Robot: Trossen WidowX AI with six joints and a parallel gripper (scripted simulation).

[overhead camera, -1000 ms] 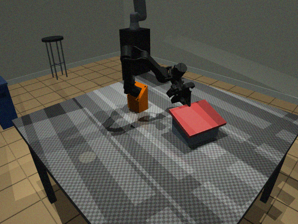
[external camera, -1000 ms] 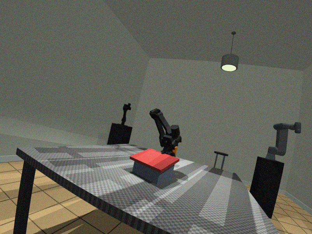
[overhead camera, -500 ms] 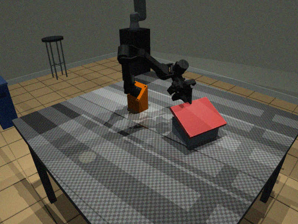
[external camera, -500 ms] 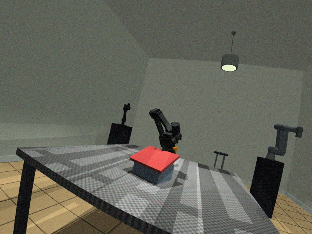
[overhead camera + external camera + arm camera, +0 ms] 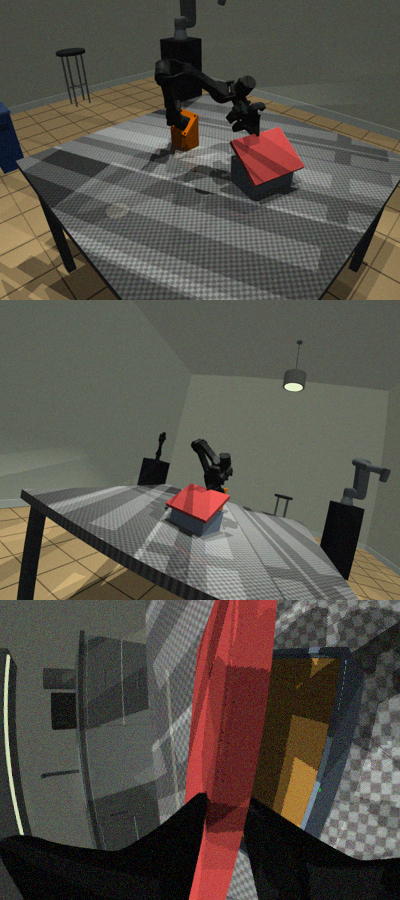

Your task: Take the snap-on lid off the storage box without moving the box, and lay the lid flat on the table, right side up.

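Now: the red lid 70 mm ahead of my gripper tip, 20 mm to the right of it and 40 mm below it. Also, from my gripper tip: blue-grey storage box: 50 mm ahead, 10 mm to the right, 120 mm below.
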